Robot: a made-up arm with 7 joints.
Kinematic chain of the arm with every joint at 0, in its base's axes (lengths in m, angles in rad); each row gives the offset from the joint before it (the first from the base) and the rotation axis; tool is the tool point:
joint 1: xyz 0 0 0.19 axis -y
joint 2: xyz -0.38 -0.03 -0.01 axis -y
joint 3: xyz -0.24 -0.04 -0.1 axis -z
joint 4: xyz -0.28 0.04 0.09 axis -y
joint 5: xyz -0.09 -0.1 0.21 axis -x
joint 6: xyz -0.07 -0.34 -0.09 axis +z
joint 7: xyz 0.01 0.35 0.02 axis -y
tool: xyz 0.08 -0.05 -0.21
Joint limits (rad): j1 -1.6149..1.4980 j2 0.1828..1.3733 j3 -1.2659..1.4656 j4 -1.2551..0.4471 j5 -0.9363..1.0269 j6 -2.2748..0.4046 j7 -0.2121..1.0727
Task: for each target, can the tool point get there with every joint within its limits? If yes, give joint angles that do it. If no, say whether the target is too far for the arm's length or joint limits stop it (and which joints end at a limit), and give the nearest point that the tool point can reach.
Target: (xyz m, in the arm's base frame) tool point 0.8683 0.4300 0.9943
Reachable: no: joint limits stop it (at a limit: joint 1, joint 3, joint 5, joint 6, joint 7) | nearest point 0.5265 0.0906 0.8260 | short by 0.510 m
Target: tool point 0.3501 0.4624 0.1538
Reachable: no: joint limits stop it (at a limit: joint 1, joint 2, joint 3, joint 5, joint 7) | nearest point 0.4430 0.3814 0.0120 | short by 0.188 m
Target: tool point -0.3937 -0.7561 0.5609
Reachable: yes | joints -1.1033 1.1785 -0.2630 -0.3825 0.1685 -1.7645 0.5650
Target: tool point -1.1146 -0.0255 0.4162
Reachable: yes | joints -0.6347 0.3748 1.2537 -0.4704 -0.2964 -1.5308 0.5750
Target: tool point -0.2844 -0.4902 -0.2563
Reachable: yes | joints 1.1932 0.9720 -0.8261 0.2899 0.3780 -1.0738 0.4917
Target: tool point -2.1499 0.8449 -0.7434
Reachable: no: too far | nearest point -1.4065 0.4019 -0.4206 | short by 0.924 m
